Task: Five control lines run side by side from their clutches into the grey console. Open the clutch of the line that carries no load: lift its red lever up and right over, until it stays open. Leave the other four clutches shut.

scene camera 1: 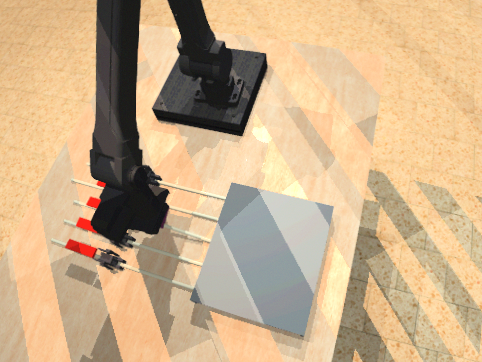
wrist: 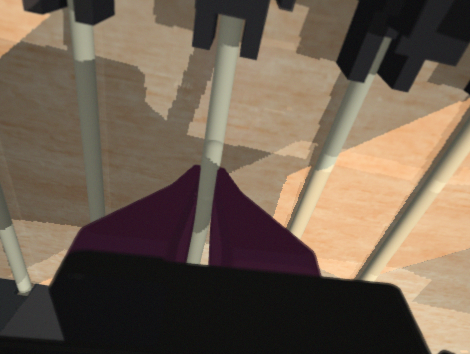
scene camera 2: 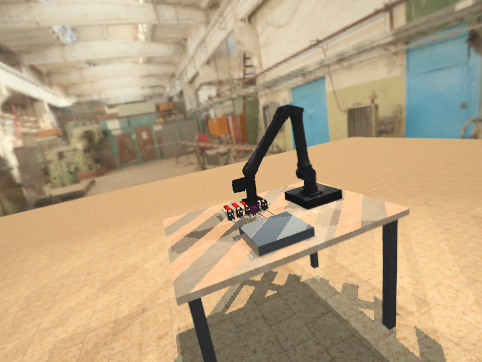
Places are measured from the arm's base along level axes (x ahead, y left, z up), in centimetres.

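Pixels of known places: gripper, fingertip midpoint: [scene camera 1: 161, 225] [wrist: 207, 178] [scene camera 2: 254, 215]; arm's base, origin of the base link: [scene camera 1: 219, 91] [scene camera 2: 311, 193].
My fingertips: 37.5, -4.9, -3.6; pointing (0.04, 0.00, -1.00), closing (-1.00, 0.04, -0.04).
For each thing: its top centre in the pictures, then the offset to it from my fingertips, as dx, dy, dz. "pt": a spot on its surface instead. Level surfaces: height alone.
- grey console, middle of its top: [scene camera 1: 264, 252] [scene camera 2: 274, 226] +2.1, +24.9, +2.6
- nearest lever, middle of its top: [scene camera 1: 86, 249] +10.2, -13.9, +3.8
- second lever, middle of its top: [scene camera 1: 96, 227] +4.7, -13.4, +3.8
- third lever, middle of its top: [scene camera 1: 106, 206] -0.8, -13.0, +3.8
- neighbouring line, surface spot: [wrist: 90, 125] pt +5.4, -1.4, -1.0
- nearest clutch, middle of its top: [scene camera 1: 106, 257] +10.5, -9.3, +2.2
- table, its level: dz -1.8
Five pale control lines run side by side into the grey console [scene camera 1: 265, 260] [scene camera 2: 277, 232]. My gripper [scene camera 1: 164, 219] [scene camera 2: 254, 209] [wrist: 207, 178] has its purple fingers closed around the middle line [scene camera 1: 187, 233] [wrist: 220, 100], between its dark clutch [wrist: 202, 25] and the console. In scene camera 1 four red levers show in part or whole, among them the nearest lever [scene camera 1: 81, 247], the second lever [scene camera 1: 86, 225] and the third lever [scene camera 1: 93, 202]. These lie low, pointing away from the console. The arm hides much of the far clutches. The levers do not show in the wrist view.
A neighbouring line [wrist: 90, 125] and another line [wrist: 325, 160] run close on either side of the fingers. The nearest clutch [scene camera 1: 110, 260] stands beside the wrist. The arm's black base [scene camera 1: 170, 107] [scene camera 2: 313, 199] stands on the table [scene camera 2: 350, 205].
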